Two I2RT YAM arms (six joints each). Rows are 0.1 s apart.
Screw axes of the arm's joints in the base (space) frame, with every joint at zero. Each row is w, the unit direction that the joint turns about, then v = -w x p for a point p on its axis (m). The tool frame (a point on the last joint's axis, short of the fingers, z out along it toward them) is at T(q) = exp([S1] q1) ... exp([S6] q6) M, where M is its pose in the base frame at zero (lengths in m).
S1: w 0 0 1 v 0 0 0
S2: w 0 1 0 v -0.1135 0 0.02
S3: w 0 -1 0 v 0.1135 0 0.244
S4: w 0 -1 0 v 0.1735 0 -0.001
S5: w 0 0 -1 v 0 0.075 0
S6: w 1 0 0 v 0 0.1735 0
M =
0 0 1 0.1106
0 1 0 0
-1 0 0 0.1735
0 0 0 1
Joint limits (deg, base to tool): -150..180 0..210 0..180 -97..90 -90..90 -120..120
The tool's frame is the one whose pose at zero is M.
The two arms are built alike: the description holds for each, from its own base.
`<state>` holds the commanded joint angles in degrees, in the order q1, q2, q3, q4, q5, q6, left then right.
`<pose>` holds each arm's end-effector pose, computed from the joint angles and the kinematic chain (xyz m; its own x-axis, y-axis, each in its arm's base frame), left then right.
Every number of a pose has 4 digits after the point.
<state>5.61 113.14 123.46 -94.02 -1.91 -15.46 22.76 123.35 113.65 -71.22 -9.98 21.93</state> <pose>0.3642 0.0370 0.3503 -0.9264 -0.3587 -0.1146 -0.3614 0.9324 0.0027 0.3978 0.1736 0.2442 -0.9964 -0.0192 -0.0825 -0.0368 0.9753 0.2177</pose>
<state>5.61 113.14 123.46 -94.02 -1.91 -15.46 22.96 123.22 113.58 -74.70 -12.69 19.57</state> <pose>0.3642 0.0370 0.3503 -0.9264 -0.3587 -0.1146 -0.3614 0.9324 0.0027 0.3901 0.1737 0.2443 -0.9975 -0.0677 -0.0197 -0.0705 0.9685 0.2390</pose>
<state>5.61 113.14 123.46 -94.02 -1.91 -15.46 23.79 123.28 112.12 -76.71 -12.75 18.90</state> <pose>0.3642 0.0370 0.3503 -0.9264 -0.3587 -0.1146 -0.3614 0.9324 0.0027 0.3820 0.1770 0.2370 -0.9950 -0.0934 0.0363 -0.0831 0.9718 0.2207</pose>
